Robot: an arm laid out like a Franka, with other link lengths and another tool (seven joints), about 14 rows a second.
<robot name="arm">
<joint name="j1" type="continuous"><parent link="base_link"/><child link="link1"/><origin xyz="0 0 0.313"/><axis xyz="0 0 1"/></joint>
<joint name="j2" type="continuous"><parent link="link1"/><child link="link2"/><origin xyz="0 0 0"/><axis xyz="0 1 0"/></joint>
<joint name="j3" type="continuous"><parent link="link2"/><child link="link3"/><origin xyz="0 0 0.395"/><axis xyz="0 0 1"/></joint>
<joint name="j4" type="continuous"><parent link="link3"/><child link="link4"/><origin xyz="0.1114 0 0"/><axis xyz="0 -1 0"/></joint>
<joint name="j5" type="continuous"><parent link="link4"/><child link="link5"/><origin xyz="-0.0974 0 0.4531"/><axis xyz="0 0 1"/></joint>
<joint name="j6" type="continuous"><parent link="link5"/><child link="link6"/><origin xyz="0 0 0"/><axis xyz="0 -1 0"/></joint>
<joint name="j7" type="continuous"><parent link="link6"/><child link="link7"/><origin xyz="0.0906 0 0"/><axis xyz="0 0 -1"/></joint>
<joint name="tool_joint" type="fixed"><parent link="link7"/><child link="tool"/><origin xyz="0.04 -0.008 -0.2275" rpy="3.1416 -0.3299 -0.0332"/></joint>
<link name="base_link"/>
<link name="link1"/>
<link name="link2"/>
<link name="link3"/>
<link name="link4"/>
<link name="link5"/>
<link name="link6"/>
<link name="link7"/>
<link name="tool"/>
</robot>
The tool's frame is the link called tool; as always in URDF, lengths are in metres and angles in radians. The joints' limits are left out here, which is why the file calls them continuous.
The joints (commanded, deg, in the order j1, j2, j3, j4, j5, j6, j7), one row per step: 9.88 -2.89 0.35 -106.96 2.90 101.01 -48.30; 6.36 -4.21 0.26 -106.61 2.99 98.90 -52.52; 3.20 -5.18 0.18 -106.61 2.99 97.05 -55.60; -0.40 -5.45 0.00 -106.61 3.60 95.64 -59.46; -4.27 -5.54 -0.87 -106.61 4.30 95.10 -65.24; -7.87 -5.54 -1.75 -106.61 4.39 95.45 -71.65; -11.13 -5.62 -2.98 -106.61 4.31 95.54 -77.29; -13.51 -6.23 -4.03 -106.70 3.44 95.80 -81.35; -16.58 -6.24 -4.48 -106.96 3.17 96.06 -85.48; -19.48 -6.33 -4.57 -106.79 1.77 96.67 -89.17; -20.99 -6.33 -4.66 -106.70 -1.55 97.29 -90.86; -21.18 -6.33 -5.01 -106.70 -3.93 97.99 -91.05
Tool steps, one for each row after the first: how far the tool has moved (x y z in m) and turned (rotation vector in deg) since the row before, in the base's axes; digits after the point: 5 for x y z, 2 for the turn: -0.00463 -0.03968 0.01496 0.31 0.27 0.68; -0.00671 -0.03544 0.00777 0.17 0.74 -0.08; -0.00479 -0.03783 0.00130 0.94 0.94 0.02; -0.00399 -0.04688 0.00123 1.35 -0.02 0.90; -0.00435 -0.04621 0.00125 0.70 -0.94 1.84; -0.00915 -0.04673 0.00148 0.45 -0.72 1.12; -0.01171 -0.03788 0.00568 -0.63 -0.93 0.75; -0.01231 -0.03602 -0.00195 0.02 -0.30 0.63; -0.01171 -0.03493 0.00248 -1.41 -0.56 0.91; -0.01019 -0.02763 -0.00056 -3.17 0.66 0.68; -0.00395 -0.01444 -0.00026 -2.36 0.38 0.11
